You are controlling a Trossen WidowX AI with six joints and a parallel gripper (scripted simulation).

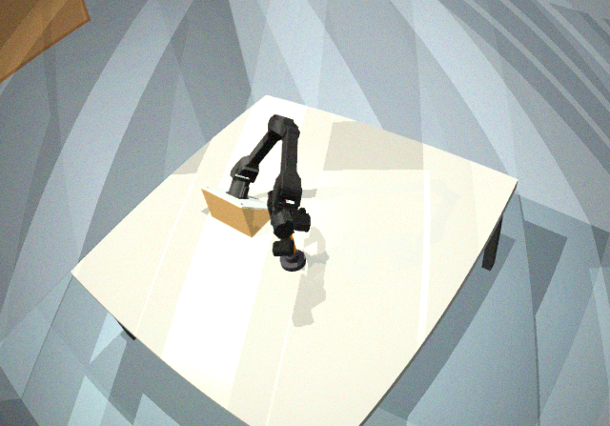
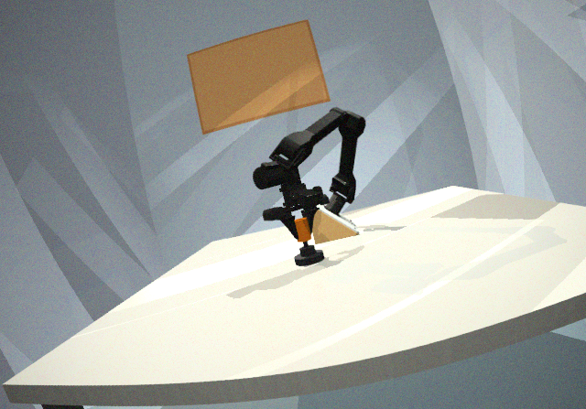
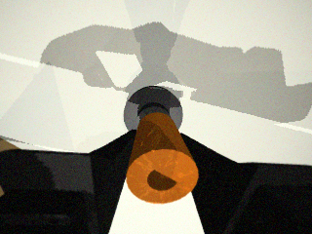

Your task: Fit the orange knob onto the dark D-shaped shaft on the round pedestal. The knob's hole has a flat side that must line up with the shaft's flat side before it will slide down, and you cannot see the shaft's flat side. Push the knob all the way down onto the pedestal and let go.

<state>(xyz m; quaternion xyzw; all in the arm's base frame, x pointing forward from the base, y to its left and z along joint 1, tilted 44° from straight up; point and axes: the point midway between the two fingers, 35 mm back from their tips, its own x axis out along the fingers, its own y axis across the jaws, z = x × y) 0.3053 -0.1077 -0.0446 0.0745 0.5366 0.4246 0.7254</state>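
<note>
Now: the orange knob 20 mm above my gripper tip. The rest, counted from my gripper tip: round dark pedestal (40 mm below).
</note>
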